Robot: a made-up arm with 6 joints.
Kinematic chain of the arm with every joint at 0, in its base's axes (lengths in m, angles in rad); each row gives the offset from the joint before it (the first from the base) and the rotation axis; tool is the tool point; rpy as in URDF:
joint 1: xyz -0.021 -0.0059 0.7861 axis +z
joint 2: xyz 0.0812 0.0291 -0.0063 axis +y
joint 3: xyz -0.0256 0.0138 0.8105 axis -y
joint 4: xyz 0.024 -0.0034 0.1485 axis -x
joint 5: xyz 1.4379 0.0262 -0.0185 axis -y
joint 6: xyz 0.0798 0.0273 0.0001 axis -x
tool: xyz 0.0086 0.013 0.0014 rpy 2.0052 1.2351 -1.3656
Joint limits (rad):
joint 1: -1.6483..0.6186
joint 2: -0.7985..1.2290
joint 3: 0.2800..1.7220
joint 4: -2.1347..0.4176
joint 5: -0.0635..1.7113
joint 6: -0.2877..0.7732
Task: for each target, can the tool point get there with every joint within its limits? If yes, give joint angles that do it. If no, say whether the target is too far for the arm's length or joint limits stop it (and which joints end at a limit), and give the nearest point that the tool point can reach.
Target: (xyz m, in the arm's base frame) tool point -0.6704 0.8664 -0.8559
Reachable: no: joint limits stop it (at a limit: joint 1, joint 2, joint 3, joint 4, joint 5, joint 6) | nearest point 1.4083 1.1155 -0.1296 | short by 2.216 m
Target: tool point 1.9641 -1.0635 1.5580
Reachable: yes | joints -0.5062 0.9201 0.9536 -1.4907 0.3209 0.2820
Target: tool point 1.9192 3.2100 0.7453
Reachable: no: too far | nearest point 1.8547 1.4655 0.8800 | short by 1.751 m
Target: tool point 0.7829 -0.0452 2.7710
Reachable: yes | joints -0.1485 -0.1751 0.5998 -0.3287 1.4648 0.0870
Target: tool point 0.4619 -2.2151 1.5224
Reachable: yes | joints -1.3822 0.9612 0.9866 -0.8558 0.6005 0.2121
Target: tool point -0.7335 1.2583 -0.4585
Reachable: no: joint limits stop it (at a limit: joint 1, joint 2, joint 3, joint 4, joint 5) | nearest point 1.4080 1.1182 -0.1289 | short by 2.171 m
